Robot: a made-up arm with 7 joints. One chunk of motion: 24 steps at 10 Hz.
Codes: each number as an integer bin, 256 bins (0 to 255) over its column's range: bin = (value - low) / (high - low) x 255, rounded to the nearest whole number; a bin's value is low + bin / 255 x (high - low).
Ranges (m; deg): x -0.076..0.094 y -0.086..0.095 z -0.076..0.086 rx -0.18..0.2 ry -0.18..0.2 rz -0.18..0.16
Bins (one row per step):
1: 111 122 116 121 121 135
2: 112 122 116 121 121 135
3: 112 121 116 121 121 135
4: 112 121 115 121 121 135
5: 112 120 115 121 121 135
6: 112 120 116 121 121 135
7: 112 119 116 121 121 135
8: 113 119 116 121 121 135
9: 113 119 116 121 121 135
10: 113 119 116 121 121 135
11: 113 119 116 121 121 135
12: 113 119 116 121 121 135
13: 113 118 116 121 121 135
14: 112 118 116 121 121 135
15: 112 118 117 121 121 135
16: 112 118 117 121 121 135
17: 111 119 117 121 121 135
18: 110 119 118 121 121 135
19: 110 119 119 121 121 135
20: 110 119 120 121 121 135
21: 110 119 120 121 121 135
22: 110 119 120 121 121 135
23: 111 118 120 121 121 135
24: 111 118 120 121 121 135
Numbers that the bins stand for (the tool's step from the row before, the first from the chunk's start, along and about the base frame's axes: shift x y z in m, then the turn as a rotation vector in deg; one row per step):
1: -0.00200 0.00060 -0.00231 0.000 0.000 0.000
2: -0.00133 0.00060 -0.00231 0.000 0.000 0.000
3: -0.00133 -0.00011 -0.00231 0.000 0.000 0.000
4: -0.00133 -0.00011 -0.00294 0.000 0.000 0.000
5: -0.00133 -0.00082 -0.00294 0.000 0.000 0.000
6: -0.00133 -0.00082 -0.00231 0.000 0.000 0.000
7: -0.00133 -0.00153 -0.00231 0.000 0.000 0.000
8: -0.00067 -0.00153 -0.00231 0.000 0.000 0.000
9: -0.00067 -0.00153 -0.00231 0.000 0.000 0.000
10: -0.00067 -0.00153 -0.00231 0.000 0.000 0.000
11: -0.00067 -0.00153 -0.00231 0.000 0.000 0.000
12: -0.00067 -0.00153 -0.00231 0.000 0.000 0.000
13: -0.00067 -0.00224 -0.00231 0.000 0.000 0.000
14: -0.00133 -0.00224 -0.00231 0.000 0.000 0.000
15: -0.00133 -0.00224 -0.00167 0.000 0.000 0.000
16: -0.00133 -0.00224 -0.00167 0.000 0.000 0.000
17: -0.00200 -0.00153 -0.00167 0.000 0.000 0.000
18: -0.00267 -0.00153 -0.00104 0.000 0.000 0.000
19: -0.00267 -0.00153 -0.00040 0.000 0.000 0.000
20: -0.00267 -0.00153 0.00024 0.000 0.000 0.000
21: -0.00267 -0.00153 0.00024 0.000 0.000 0.000
22: -0.00267 -0.00153 0.00024 0.000 0.000 0.000
23: -0.00200 -0.00224 0.00024 0.000 0.000 0.000
24: -0.00200 -0.00224 0.00024 0.000 0.000 0.000

